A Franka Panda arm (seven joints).
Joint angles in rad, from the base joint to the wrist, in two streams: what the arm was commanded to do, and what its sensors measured. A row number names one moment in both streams.
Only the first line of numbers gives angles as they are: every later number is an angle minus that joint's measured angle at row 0.
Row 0, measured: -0.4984 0.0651 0.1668 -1.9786 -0.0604 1.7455 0.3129
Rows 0 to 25, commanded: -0.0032 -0.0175 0.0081 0.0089 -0.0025 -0.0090 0.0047; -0.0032 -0.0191 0.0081 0.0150 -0.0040 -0.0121 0.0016; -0.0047 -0.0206 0.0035 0.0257 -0.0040 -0.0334 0.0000; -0.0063 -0.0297 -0.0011 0.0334 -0.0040 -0.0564 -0.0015; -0.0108 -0.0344 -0.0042 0.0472 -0.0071 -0.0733 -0.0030; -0.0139 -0.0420 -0.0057 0.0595 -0.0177 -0.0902 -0.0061; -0.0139 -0.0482 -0.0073 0.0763 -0.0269 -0.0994 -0.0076; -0.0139 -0.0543 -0.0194 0.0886 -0.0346 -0.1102 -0.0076; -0.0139 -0.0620 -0.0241 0.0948 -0.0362 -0.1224 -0.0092; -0.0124 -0.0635 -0.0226 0.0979 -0.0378 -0.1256 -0.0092; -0.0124 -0.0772 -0.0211 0.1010 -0.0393 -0.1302 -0.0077; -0.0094 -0.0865 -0.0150 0.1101 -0.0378 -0.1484 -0.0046; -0.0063 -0.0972 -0.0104 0.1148 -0.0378 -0.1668 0.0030; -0.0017 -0.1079 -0.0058 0.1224 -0.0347 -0.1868 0.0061; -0.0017 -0.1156 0.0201 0.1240 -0.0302 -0.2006 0.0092; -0.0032 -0.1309 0.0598 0.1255 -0.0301 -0.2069 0.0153; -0.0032 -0.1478 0.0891 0.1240 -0.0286 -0.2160 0.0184; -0.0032 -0.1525 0.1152 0.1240 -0.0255 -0.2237 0.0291; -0.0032 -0.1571 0.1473 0.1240 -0.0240 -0.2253 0.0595; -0.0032 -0.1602 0.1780 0.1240 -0.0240 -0.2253 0.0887; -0.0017 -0.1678 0.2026 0.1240 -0.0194 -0.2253 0.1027; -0.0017 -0.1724 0.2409 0.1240 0.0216 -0.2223 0.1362; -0.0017 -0.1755 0.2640 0.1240 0.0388 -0.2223 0.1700; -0.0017 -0.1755 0.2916 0.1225 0.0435 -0.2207 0.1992; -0.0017 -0.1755 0.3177 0.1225 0.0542 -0.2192 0.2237; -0.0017 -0.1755 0.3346 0.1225 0.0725 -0.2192 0.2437
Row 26, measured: 0.0100 -0.1626 0.2758 0.1217 0.0330 -0.2046 0.1795
